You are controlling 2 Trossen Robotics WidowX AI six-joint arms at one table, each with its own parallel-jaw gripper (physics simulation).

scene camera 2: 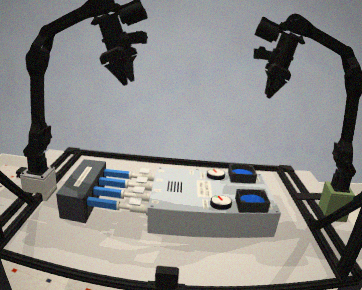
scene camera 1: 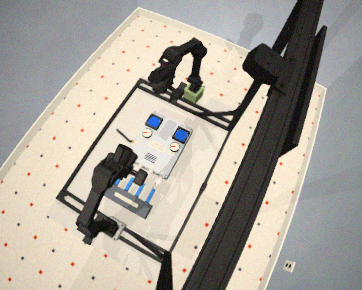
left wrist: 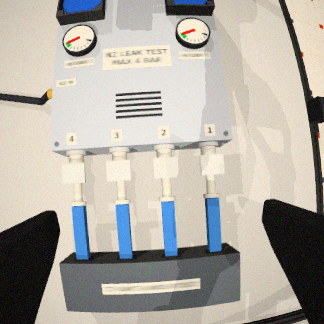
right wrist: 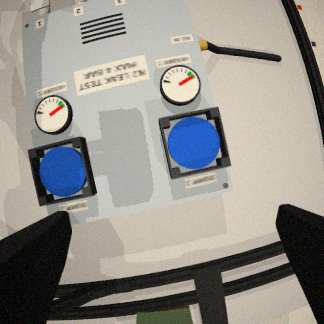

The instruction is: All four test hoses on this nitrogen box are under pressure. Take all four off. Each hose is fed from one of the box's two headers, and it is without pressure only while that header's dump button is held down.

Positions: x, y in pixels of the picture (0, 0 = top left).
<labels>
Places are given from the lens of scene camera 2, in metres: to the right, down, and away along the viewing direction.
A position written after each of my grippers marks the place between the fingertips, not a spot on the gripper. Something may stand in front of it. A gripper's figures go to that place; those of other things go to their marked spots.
my left gripper (scene camera 2: 129, 83): -0.13, -0.16, 0.79
my right gripper (scene camera 2: 267, 96): 0.25, -0.14, 0.85
</labels>
